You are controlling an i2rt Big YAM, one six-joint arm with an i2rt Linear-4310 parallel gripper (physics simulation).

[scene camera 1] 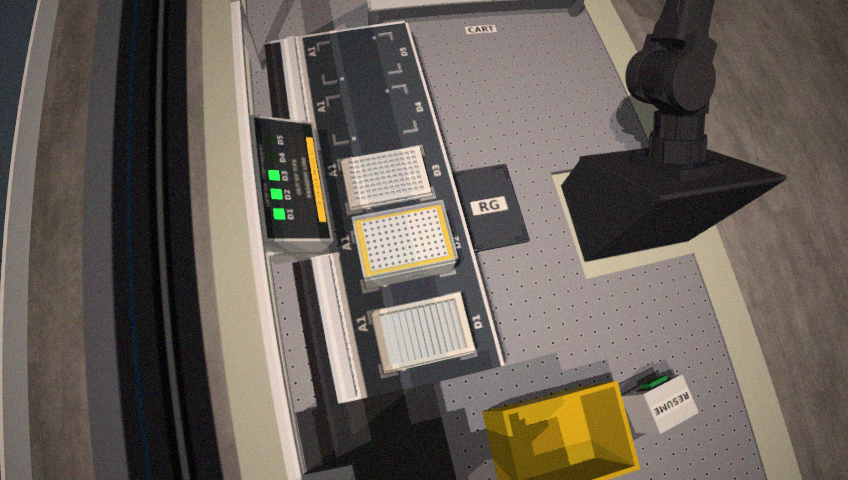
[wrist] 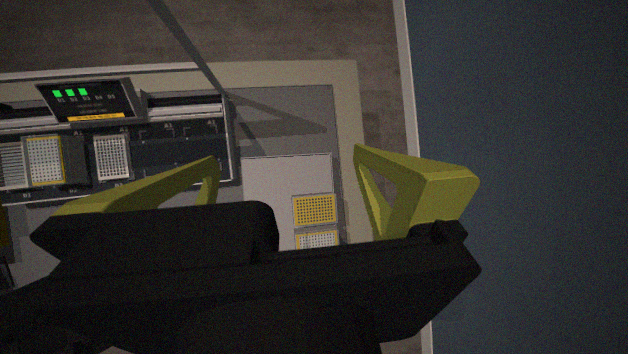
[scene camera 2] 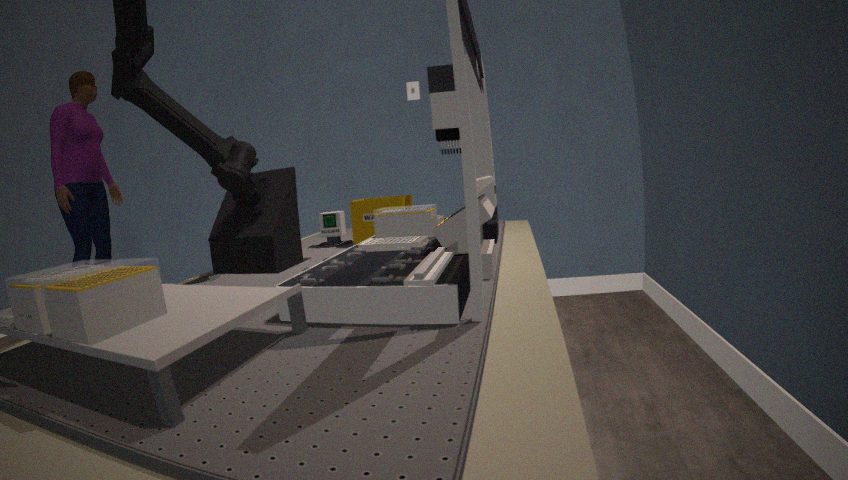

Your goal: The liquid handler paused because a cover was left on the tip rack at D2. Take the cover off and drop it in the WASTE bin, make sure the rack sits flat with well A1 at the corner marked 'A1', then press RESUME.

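Places are measured from the arm's base along level axes (x left, y ahead, z down), in metres.
Pixels of known places: gripper, fingertip midpoint: [wrist: 286, 157]; arm's base, origin of the base link: [scene camera 1: 676, 167] [wrist: 48, 329] [scene camera 2: 253, 199].
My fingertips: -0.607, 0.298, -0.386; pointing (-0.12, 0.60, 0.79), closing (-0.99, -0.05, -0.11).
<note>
For each thing: its top centre in the pictures, then the offset to it from my fingertips, as dx, dy, dz. "pt": a spot on its surface instead.
- tip rack, middle of its top: [scene camera 1: 404, 237] [scene camera 2: 405, 207] [wrist: 41, 160] +0.601, +0.110, +0.439
- clear cover, surface spot: [scene camera 2: 429, 209] pt +0.555, +0.172, +0.444
- yellow WASTE bin, middle of its top: [scene camera 1: 573, 441] [scene camera 2: 381, 198] +0.918, -0.024, +0.427
- white RESUME box, middle of its top: [scene camera 1: 671, 403] [scene camera 2: 331, 212] +0.923, -0.192, +0.458
- Labware, middle of its top: [scene camera 1: 423, 330] [wrist: 8, 166] +0.725, +0.114, +0.478
- white plate, middle of its top: [scene camera 1: 385, 175] [scene camera 2: 393, 240] [wrist: 111, 157] +0.477, +0.106, +0.495
- raised cart, middle of its top: [scene camera 2: 126, 303] [wrist: 292, 225] -0.004, -0.179, +0.496
- screen, surface spot: [scene camera 1: 291, 190] [wrist: 78, 101] pt +0.495, +0.247, +0.441
- upright post, surface spot: [scene camera 2: 471, 237] pt +0.153, +0.280, +0.452
The tip rack [scene camera 1: 406, 240] [scene camera 2: 404, 224] [wrist: 45, 161] stands at D2, white with a yellow rim, and looks level. A clear cover [scene camera 2: 429, 209] shows faintly on its top. I cannot tell where the rack's well A1 is. The yellow WASTE bin [scene camera 1: 606, 410] [scene camera 2: 361, 221] stands beyond the D1 end of the deck. The white RESUME box [scene camera 1: 672, 405] [scene camera 2: 331, 220] with a green button stands beside the bin. My gripper [wrist: 286, 157] is open and empty, high above the far D5 end of the deck and the cart. Its fingers do not show in the scene views.
Labware [scene camera 1: 425, 333] sits at D1 and a white plate [scene camera 1: 389, 175] [wrist: 111, 157] at D3. A raised cart [scene camera 2: 220, 303] [wrist: 270, 175] holds two yellow-topped racks [scene camera 2: 107, 297] [wrist: 314, 210]. A screen [scene camera 1: 291, 190] [wrist: 90, 100], an upright post [scene camera 2: 471, 237] and a pipette head [scene camera 2: 443, 110] stand along the deck.
</note>
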